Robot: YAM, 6 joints.
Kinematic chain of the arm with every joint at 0, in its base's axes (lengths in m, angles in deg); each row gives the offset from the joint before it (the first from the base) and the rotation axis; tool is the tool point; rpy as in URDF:
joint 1: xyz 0 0 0.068 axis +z
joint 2: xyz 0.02 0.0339 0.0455 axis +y
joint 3: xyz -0.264 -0.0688 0 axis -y
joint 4: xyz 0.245 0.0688 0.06 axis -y
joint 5: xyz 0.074 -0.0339 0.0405 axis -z
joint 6: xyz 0.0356 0 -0.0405 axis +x
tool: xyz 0 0 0 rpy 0 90 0
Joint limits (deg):
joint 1: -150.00..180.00
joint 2: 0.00..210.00
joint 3: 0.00..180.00
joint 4: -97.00..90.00
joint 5: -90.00..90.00
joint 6: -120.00..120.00
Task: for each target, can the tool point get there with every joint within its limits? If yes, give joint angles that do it. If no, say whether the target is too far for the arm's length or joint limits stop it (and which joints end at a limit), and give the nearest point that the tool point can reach.
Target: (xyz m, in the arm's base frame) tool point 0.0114 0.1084 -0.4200
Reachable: no: joint limits stop it (at a limit: joint 2) | nearest point 0.0136 0.1291 -0.3603 | short by 0.063 m
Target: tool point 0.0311 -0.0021 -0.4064
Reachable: no: joint limits stop it (at a limit: joint 2) | nearest point 0.0715 -0.0048 -0.3341 | short by 0.083 m
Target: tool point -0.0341 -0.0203 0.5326
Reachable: yes | joints 44.20 24.25 72.06 7.26 -14.97 -23.02
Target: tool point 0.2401 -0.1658 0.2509
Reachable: yes | joints -28.50 86.21 35.05 68.48 60.98 43.68
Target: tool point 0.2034 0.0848 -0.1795
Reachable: yes | joints 26.70 179.62 83.15 -58.69 26.02 71.49
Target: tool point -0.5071 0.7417 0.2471
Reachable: no: too far | nearest point -0.3605 0.5273 0.2076 | short by 0.263 m
